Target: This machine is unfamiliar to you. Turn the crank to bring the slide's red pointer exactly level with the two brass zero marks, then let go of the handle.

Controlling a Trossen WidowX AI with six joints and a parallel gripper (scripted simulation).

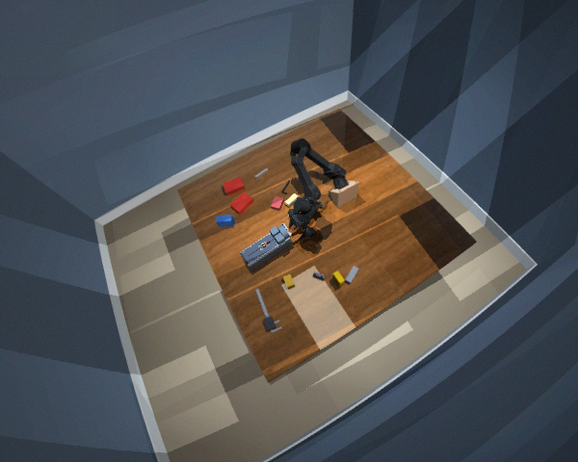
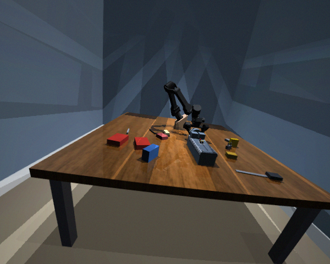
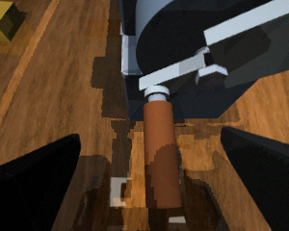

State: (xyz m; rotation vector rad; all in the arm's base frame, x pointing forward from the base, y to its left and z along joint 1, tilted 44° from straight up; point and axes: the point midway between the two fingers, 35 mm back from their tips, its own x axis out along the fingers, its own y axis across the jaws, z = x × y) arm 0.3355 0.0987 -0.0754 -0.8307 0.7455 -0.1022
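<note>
My gripper tip is now 10 mm past the brown crank handle, 10 mm to the left of it and 20 mm below it. From my gripper tip the other things lie so: pink block (250 mm to the right, 40 mm below); then ochre block (130 mm ahead, 220 mm to the left, 40 mm below); then red pointer (140 mm ahead, 30 mm above).
</note>
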